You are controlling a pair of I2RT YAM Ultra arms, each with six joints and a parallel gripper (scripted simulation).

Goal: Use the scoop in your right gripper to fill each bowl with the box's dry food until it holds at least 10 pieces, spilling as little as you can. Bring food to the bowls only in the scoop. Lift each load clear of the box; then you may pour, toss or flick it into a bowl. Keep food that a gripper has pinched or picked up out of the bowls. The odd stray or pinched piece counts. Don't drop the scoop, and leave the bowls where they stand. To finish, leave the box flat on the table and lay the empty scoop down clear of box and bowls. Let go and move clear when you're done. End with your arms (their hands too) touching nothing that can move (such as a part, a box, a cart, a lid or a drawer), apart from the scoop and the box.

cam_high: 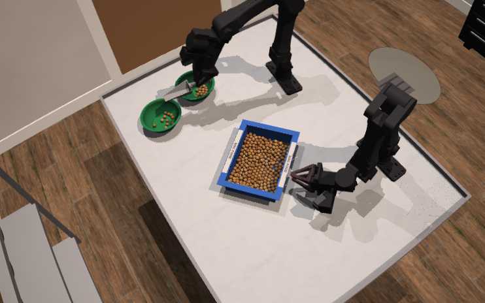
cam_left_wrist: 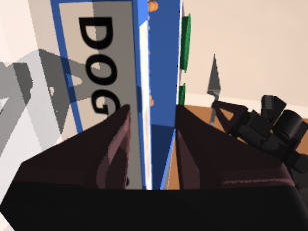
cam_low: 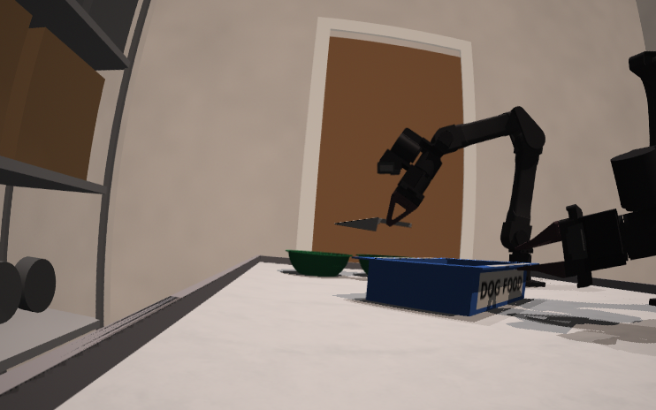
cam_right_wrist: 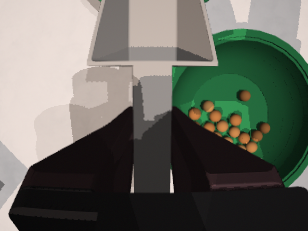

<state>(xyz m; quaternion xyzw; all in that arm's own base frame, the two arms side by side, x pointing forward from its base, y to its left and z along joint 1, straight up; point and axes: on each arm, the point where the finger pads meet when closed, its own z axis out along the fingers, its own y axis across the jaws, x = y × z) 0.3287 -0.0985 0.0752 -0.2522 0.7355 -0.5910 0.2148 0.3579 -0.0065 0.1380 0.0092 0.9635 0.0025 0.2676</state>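
Right now my right hand is 40 mm short of the grey scoop, 10 mm to the left of it and 10 mm above it.
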